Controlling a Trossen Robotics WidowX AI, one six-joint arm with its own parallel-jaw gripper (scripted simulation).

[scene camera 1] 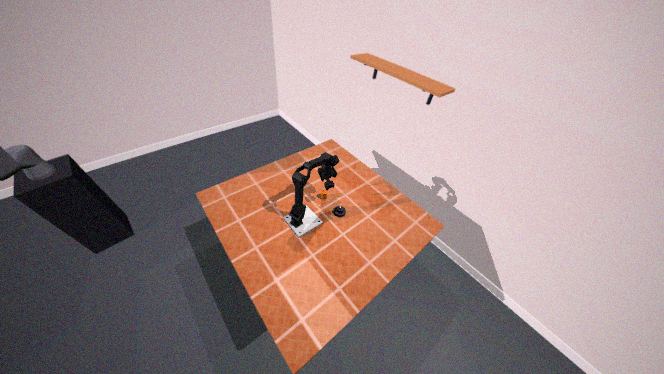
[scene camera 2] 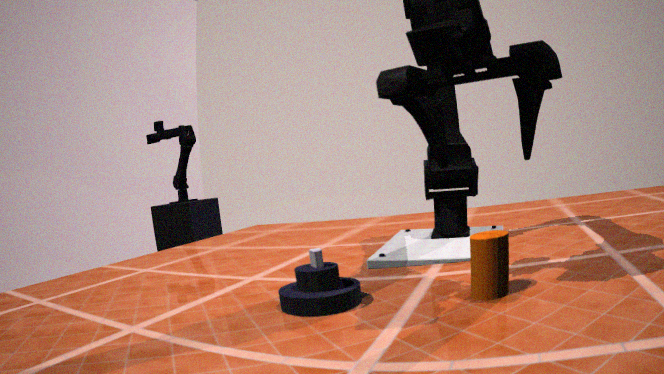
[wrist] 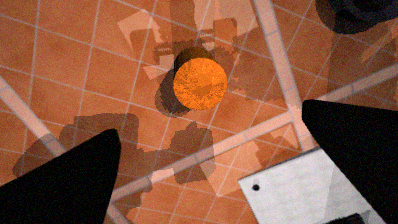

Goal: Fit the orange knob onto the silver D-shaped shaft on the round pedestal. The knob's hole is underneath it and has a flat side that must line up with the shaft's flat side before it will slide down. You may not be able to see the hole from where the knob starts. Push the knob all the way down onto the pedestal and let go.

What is the gripper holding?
Nothing.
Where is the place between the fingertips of the gripper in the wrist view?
211, 123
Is the gripper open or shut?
Open.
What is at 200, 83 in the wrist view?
An orange knob.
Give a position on an orange knob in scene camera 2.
At 489, 251
